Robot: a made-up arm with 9 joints. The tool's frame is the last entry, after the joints.
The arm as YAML. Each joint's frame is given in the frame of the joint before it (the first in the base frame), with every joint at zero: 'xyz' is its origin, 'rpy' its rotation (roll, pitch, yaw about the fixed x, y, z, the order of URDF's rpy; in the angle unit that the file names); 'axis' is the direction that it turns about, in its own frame. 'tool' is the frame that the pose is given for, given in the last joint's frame.
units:
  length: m
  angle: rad
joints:
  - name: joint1
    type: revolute
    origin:
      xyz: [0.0, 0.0, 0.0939]
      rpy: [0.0, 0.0, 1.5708]
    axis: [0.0, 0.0, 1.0]
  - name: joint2
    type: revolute
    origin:
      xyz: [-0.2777, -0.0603, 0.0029]
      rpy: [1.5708, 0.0, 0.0]
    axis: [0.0, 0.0, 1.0]
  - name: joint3
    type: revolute
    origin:
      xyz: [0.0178, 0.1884, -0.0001]
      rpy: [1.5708, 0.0, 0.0]
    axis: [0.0, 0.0, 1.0]
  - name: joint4
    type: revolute
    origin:
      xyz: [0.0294, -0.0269, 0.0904]
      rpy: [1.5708, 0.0, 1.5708]
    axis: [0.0, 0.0, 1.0]
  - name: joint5
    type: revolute
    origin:
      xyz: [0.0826, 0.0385, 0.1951]
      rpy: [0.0, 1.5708, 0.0]
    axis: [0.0, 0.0, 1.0]
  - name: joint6
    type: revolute
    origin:
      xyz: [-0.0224, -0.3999, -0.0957]
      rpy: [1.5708, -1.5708, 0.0]
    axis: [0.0, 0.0, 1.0]
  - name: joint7
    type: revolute
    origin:
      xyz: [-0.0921, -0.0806, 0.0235]
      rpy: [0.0, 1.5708, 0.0]
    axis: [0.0, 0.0, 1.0]
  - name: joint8
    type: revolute
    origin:
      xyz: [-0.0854, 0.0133, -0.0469]
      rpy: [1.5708, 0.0, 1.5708]
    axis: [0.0, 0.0, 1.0]
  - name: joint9
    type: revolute
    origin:
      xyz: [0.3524, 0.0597, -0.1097]
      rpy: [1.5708, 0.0, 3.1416]
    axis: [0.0, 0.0, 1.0]
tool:
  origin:
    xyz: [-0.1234, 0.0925, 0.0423]
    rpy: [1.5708, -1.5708, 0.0]
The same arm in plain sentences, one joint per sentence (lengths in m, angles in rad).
The arm has nine revolute joints in a row. What follows holds with every joint at zero, and every direction is one of the base frame's. Joint 1 lies 0.0939 m along +z from the base frame's origin and turns about +z. Joint 2 lies 0.0603 m along +x and 0.2777 m along -y and 0.0029 m along +z from joint 1 and turns about +x. Joint 3 lies 0.0001 m along -x and 0.0178 m along +y and 0.1884 m along +z from joint 2 and turns about -z. Joint 4 lies 0.0269 m along -x and 0.0294 m along +y and 0.0904 m along -z from joint 3 and turns about +y. Joint 5 lies 0.0826 m along +x and 0.1951 m along +y and 0.0385 m along -z from joint 4 and turns about +x. Joint 6 lies 0.0957 m along -x and 0.0224 m along +y and 0.3999 m along +z from joint 5 and turns about +z. Joint 7 lies 0.0921 m along -x and 0.0806 m along -y and 0.0235 m along +z from joint 6 and turns about +x. Joint 8 lies 0.0469 m along -x and 0.0133 m along +y and 0.0854 m along +z from joint 7 and turns about -z. Joint 9 lies 0.0597 m along +x and 0.3524 m along +y and 0.1097 m along +z from joint 8 and turns about +x. The tool frame, which is the frame that the pose is given for, lies 0.0423 m along +x and 0.1234 m along +y and 0.0925 m along -z from joint 9; its axes are the base frame's turned by roll 0, pitch 0 and yaw 0 rad (as in URDF: about the fixed x, then y, then z).
